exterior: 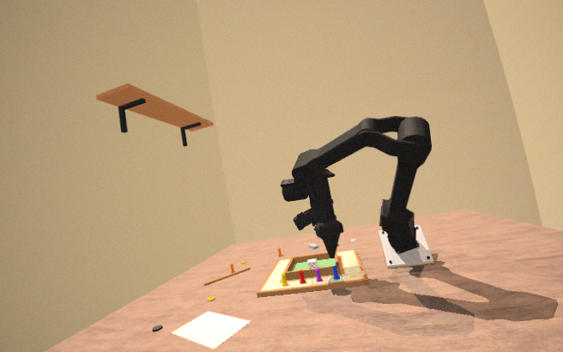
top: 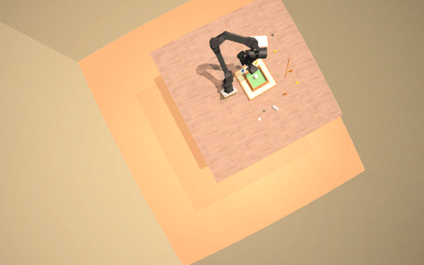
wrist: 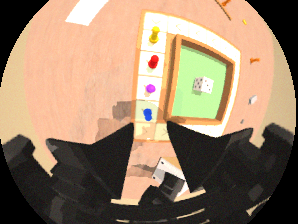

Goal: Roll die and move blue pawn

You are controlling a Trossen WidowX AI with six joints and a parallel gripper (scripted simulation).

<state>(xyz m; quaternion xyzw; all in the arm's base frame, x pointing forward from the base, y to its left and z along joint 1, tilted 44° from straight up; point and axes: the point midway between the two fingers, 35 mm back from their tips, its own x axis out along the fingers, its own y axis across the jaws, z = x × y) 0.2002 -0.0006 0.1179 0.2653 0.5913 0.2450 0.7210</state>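
My gripper tip is 40 mm above the blue pawn. The rest, counted from my gripper tip: red pawn (90 mm ahead, 10 mm to the right, 40 mm below); then purple pawn (40 mm ahead, 40 mm below); then white die (60 mm ahead, 100 mm to the right, 50 mm below).
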